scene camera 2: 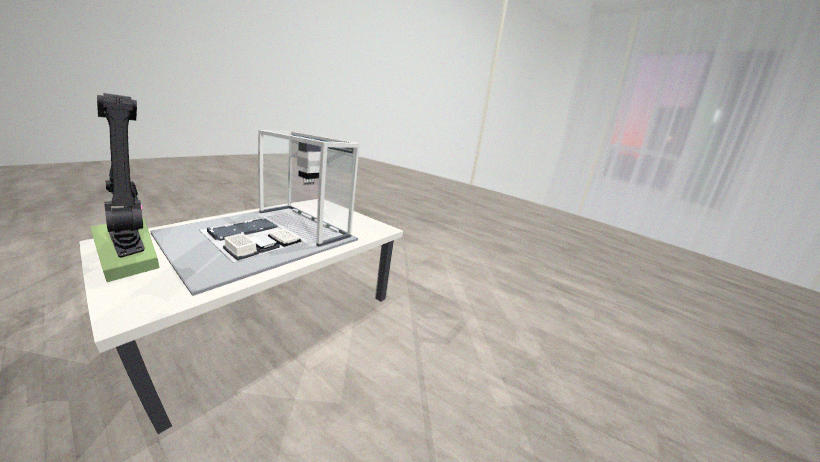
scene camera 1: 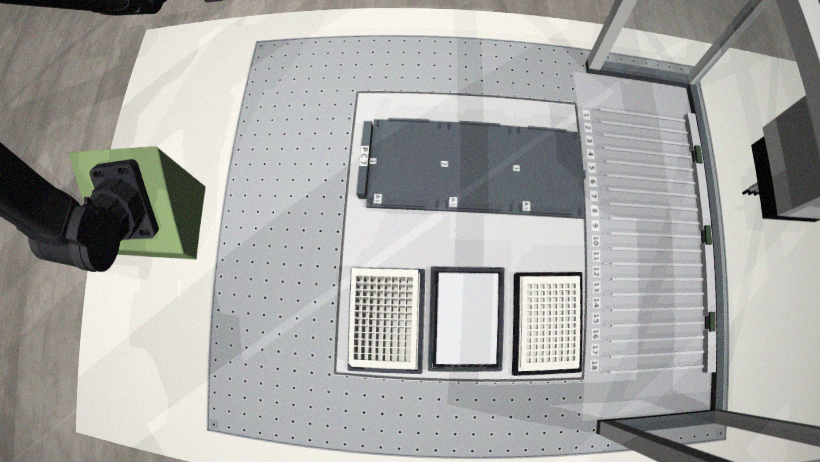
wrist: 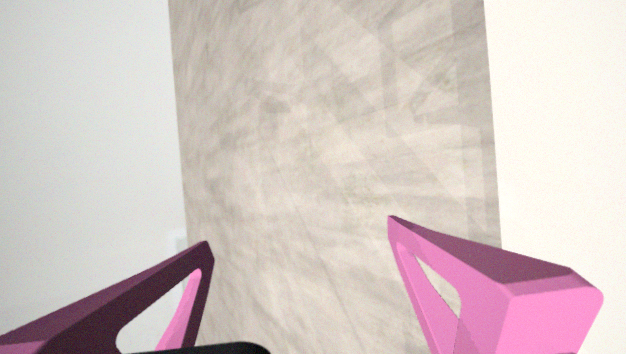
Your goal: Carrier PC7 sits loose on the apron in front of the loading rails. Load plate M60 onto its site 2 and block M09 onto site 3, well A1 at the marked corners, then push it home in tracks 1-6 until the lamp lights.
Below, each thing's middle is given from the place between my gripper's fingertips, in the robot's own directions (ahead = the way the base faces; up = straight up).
I see the dark carrier point(scene camera 1: 412, 164) 380 mm to the right of my hand, 370 mm ahead of it and 100 mm below it. The rest, counted from my hand: black-framed plate point(scene camera 1: 466, 328) (600 mm to the right, 350 mm ahead, 100 mm below); frame with hanging head point(scene camera 1: 779, 156) (710 mm ahead, 490 mm to the right, 250 mm above).
